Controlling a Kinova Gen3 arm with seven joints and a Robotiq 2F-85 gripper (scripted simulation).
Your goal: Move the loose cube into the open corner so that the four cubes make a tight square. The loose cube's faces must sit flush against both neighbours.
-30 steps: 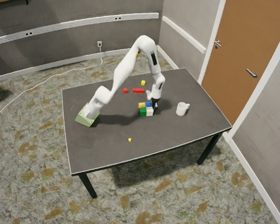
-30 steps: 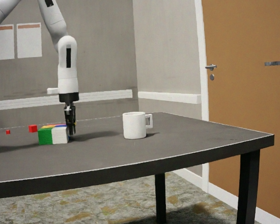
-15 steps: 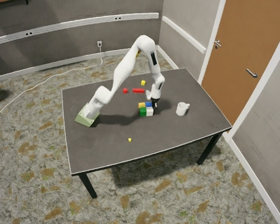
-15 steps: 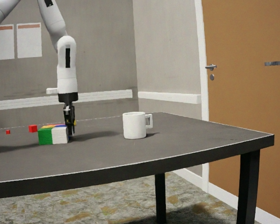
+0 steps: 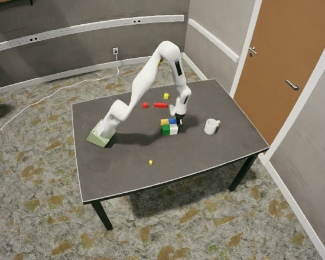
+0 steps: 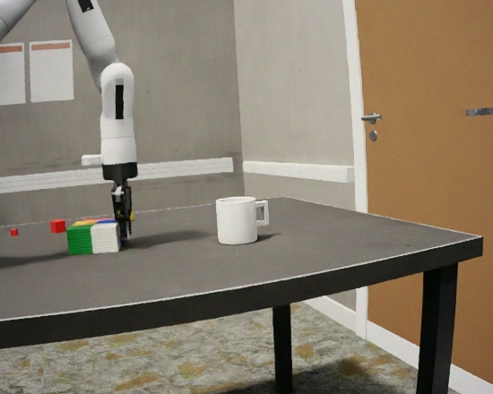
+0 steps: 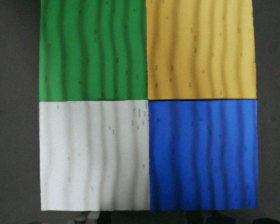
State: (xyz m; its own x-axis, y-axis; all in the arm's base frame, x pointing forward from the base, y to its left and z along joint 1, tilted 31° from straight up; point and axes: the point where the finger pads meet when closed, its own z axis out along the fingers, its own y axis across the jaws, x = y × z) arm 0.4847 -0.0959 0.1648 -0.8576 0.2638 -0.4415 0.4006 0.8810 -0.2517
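My hand is 2 cm past the blue cube, 4 cm to the right of it and 1 cm above it. Round my hand: white mug (20 cm ahead, 13 cm to the right); then tiny yellow cube (32 cm behind, 16 cm to the right, 3 cm below); then red bar (2 cm ahead, 26 cm to the left, 2 cm below).
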